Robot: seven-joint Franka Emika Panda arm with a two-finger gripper.
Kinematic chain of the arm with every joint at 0, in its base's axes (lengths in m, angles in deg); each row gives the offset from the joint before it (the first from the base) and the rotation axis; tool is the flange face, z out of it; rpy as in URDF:
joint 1: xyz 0 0 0.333 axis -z
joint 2: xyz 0 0 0 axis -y
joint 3: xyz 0 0 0.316 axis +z
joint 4: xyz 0.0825 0 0 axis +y
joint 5: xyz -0.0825 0 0.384 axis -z
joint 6: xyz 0 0 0 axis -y
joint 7: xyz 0.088 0 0 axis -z
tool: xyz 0 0 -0.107 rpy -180 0 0
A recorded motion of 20 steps. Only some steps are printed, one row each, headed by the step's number.
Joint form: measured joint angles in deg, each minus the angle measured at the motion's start. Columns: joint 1, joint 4, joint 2, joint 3, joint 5, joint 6, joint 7.
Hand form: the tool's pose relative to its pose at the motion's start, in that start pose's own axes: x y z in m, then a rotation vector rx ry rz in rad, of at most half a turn. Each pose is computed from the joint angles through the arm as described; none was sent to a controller.
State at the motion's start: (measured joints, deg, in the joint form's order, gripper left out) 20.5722 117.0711 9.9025 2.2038 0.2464 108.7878 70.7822
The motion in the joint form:
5: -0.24 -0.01 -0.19 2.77 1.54 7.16 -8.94
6: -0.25 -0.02 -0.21 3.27 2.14 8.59 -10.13
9: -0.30 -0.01 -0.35 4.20 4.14 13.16 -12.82
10: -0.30 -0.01 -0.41 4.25 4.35 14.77 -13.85
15: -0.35 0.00 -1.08 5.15 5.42 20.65 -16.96
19: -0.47 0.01 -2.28 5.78 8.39 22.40 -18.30
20: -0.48 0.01 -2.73 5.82 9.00 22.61 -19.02
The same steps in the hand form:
5: -0.0214 -0.0209 -0.0102 0.1012 0.0753 -0.2185
6: -0.0250 -0.0245 -0.0127 0.1196 0.0953 -0.2525
9: -0.0310 -0.0340 -0.0198 0.1762 0.1583 -0.3325
10: -0.0310 -0.0366 -0.0223 0.1986 0.1736 -0.3537
15: -0.0380 -0.0489 -0.0277 0.2722 0.2300 -0.4361
19: -0.0427 -0.0565 -0.0199 0.2620 0.2740 -0.5008
20: -0.0424 -0.0582 -0.0160 0.2535 0.2809 -0.5204

